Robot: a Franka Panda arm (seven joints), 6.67 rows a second.
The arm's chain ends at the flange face. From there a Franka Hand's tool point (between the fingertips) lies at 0.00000 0.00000 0.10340 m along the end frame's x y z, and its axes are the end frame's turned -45 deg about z.
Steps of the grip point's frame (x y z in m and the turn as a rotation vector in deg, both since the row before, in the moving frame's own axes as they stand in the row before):
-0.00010, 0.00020, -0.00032, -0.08, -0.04, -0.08
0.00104, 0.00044, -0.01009, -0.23, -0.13, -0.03
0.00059, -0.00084, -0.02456, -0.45, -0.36, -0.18
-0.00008, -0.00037, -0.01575, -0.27, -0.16, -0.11
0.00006, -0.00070, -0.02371, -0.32, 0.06, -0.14
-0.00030, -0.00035, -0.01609, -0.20, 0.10, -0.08
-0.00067, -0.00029, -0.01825, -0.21, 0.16, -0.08
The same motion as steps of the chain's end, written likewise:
0.00002, 0.00006, -0.00032, -0.08, 0.03, -0.08
0.00092, -0.00088, -0.01009, -0.25, 0.07, -0.03
-0.00029, -0.00204, -0.02455, -0.57, 0.06, -0.18
-0.00046, -0.00075, -0.01575, -0.30, 0.08, -0.11
-0.00094, -0.00087, -0.02371, -0.18, 0.27, -0.14
-0.00084, -0.00016, -0.01609, -0.07, 0.21, -0.08
-0.00115, 0.00021, -0.01825, -0.04, 0.26, -0.08

